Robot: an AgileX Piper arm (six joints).
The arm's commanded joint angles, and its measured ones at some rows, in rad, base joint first. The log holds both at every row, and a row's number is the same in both.
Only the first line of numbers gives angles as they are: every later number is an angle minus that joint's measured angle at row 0.
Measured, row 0: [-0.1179 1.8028 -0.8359 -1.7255 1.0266 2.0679]
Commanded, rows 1 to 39: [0.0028 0.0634 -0.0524 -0.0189 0.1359 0.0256]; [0.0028 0.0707 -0.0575 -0.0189 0.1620 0.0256]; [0.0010 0.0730 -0.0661 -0.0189 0.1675 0.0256]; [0.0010 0.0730 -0.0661 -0.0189 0.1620 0.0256]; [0.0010 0.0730 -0.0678 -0.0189 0.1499 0.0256]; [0.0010 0.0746 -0.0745 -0.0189 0.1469 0.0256]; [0.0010 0.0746 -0.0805 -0.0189 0.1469 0.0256]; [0.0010 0.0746 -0.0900 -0.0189 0.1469 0.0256]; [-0.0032 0.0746 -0.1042 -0.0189 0.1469 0.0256]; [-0.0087 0.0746 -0.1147 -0.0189 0.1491 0.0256]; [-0.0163 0.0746 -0.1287 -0.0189 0.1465 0.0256]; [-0.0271 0.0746 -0.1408 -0.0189 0.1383 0.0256]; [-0.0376 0.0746 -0.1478 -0.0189 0.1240 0.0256]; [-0.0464 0.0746 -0.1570 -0.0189 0.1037 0.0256]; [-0.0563 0.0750 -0.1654 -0.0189 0.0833 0.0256]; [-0.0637 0.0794 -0.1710 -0.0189 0.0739 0.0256]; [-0.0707 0.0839 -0.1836 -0.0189 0.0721 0.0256]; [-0.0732 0.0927 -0.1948 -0.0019 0.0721 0.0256]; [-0.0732 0.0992 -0.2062 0.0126 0.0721 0.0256]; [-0.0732 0.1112 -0.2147 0.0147 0.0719 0.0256]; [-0.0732 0.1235 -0.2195 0.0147 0.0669 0.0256]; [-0.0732 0.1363 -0.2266 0.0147 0.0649 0.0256]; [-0.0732 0.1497 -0.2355 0.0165 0.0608 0.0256]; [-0.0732 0.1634 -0.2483 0.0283 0.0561 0.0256]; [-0.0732 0.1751 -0.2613 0.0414 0.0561 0.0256]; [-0.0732 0.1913 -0.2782 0.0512 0.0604 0.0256]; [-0.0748 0.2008 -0.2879 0.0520 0.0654 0.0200]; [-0.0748 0.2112 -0.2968 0.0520 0.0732 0.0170]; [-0.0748 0.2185 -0.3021 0.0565 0.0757 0.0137]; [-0.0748 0.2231 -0.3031 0.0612 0.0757 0.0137]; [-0.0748 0.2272 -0.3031 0.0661 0.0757 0.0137]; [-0.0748 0.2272 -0.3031 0.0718 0.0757 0.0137]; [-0.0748 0.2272 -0.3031 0.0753 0.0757 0.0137]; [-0.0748 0.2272 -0.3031 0.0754 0.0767 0.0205]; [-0.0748 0.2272 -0.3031 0.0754 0.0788 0.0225]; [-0.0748 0.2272 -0.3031 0.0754 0.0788 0.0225]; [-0.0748 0.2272 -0.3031 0.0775 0.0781 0.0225]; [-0.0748 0.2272 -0.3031 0.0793 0.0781 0.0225]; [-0.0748 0.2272 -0.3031 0.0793 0.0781 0.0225]
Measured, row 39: [-0.0681 0.2287 -0.2975 0.0761 0.0621 0.0178]
